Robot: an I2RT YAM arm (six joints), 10 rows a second.
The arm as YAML. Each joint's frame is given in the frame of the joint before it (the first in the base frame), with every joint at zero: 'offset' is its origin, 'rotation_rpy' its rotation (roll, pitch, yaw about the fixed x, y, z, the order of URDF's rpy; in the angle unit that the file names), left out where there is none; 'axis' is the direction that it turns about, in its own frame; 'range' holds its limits. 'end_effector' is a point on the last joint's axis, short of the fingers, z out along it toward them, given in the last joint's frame.
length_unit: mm
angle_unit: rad
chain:
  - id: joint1
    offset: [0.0, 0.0, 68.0]
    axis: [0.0, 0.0, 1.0]
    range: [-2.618, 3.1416]
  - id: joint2
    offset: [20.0, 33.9, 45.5]
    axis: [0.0, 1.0, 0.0]
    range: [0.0, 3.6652]
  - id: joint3
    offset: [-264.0, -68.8, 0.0]
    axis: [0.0, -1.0, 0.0]
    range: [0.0, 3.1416]
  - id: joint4
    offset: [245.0, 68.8, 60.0]
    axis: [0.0, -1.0, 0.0]
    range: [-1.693, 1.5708]
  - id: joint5
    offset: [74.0, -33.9, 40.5]
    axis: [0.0, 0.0, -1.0]
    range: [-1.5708, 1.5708]
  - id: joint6
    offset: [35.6, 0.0, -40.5]
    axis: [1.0, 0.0, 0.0]
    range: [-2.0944, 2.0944]
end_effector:
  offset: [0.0, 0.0, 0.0]
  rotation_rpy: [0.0, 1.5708, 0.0]
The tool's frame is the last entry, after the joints.
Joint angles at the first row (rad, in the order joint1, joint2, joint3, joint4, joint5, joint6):
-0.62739 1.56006 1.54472 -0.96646 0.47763 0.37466
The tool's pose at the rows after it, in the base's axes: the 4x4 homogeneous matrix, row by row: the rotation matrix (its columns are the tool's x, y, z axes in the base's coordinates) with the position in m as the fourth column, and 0 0 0 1 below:
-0.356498 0.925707 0.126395 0.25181; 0.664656 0.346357 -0.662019 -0.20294; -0.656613 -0.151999 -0.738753 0.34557; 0 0 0 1
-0.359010 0.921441 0.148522 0.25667; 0.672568 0.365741 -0.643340 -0.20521; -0.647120 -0.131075 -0.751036 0.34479; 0 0 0 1
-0.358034 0.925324 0.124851 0.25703; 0.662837 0.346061 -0.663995 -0.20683; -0.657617 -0.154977 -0.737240 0.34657; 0 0 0 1
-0.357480 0.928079 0.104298 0.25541; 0.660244 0.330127 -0.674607 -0.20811; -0.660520 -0.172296 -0.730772 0.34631; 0 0 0 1
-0.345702 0.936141 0.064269 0.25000; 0.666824 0.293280 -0.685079 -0.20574; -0.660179 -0.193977 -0.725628 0.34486; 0 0 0 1
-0.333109 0.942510 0.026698 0.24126; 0.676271 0.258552 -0.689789 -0.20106; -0.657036 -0.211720 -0.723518 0.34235; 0 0 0 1
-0.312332 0.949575 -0.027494 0.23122; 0.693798 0.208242 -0.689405 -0.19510; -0.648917 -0.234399 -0.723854 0.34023; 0 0 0 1
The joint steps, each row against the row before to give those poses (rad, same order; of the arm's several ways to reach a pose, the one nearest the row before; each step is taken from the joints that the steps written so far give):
-0.00011 0.00545 0.00451 -0.00145 0.00227 0.00499
0.00005 0.01905 0.01793 -0.00003 -0.03141 -0.00030
-0.00003 0.00626 0.01128 -0.00302 0.03425 -0.00199
-0.00402 -0.00007 -0.00141 -0.00262 0.02126 -0.00096
-0.00045 -0.01386 -0.01712 -0.01864 0.03679 0.02358
-0.00155 -0.02867 -0.03492 -0.01927 0.02981 0.02614
-0.00003 -0.02697 -0.02767 -0.04551 0.03822 0.04764

